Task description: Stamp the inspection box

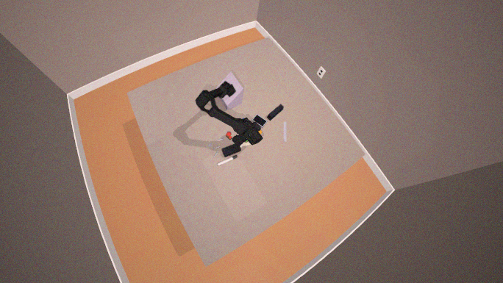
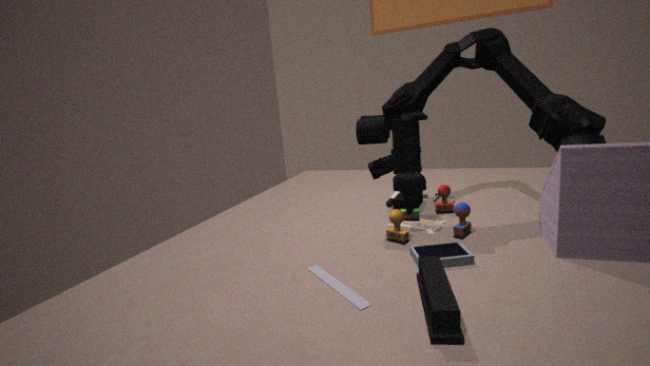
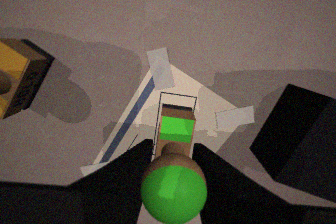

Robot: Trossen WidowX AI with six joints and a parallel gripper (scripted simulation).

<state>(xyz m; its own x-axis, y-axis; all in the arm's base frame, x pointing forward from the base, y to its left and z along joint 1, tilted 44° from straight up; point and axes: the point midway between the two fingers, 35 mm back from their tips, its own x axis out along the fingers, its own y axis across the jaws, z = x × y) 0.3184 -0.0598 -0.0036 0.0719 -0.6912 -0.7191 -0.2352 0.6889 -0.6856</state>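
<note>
The card is 30 mm below my gripper tip and 10 mm behind it. Round my gripper tip: green stamp (right at my gripper tip); orange stamp (100 mm to the left, 10 mm below); red stamp (90 mm to the right, 70 mm behind, 10 mm below).
</note>
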